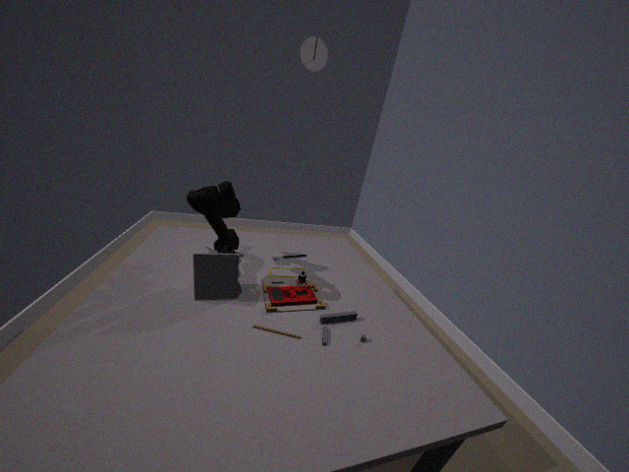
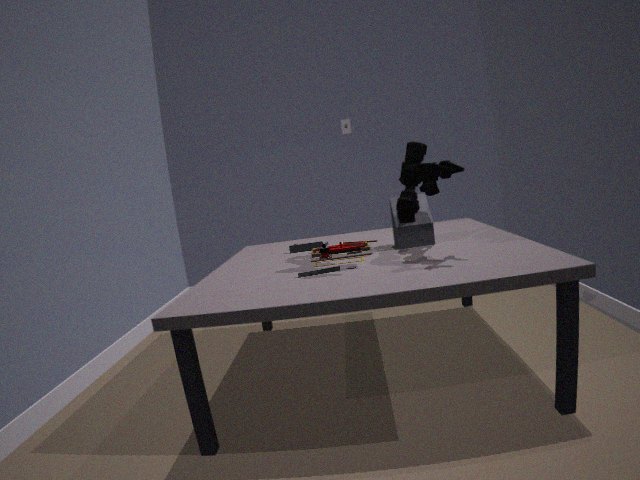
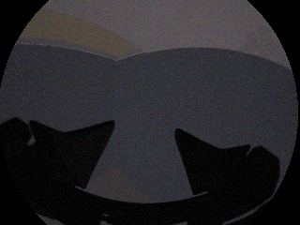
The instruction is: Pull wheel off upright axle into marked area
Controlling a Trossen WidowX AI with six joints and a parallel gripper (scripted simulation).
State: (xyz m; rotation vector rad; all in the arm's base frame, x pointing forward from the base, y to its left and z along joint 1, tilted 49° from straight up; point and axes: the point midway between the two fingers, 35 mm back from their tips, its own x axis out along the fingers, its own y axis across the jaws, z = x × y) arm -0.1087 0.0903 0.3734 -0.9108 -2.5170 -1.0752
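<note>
The dark wheel is 50 cm ahead of my gripper tip, 32 cm to the right of it and 26 cm below it. The rest, counted from my gripper tip: short grey piece (66 cm to the right, 51 cm ahead, 29 cm below); then dark rod (51 cm ahead, 29 cm below, 6 cm to the right); then thin wooden stick (63 cm to the right, 34 cm ahead, 30 cm below).
</note>
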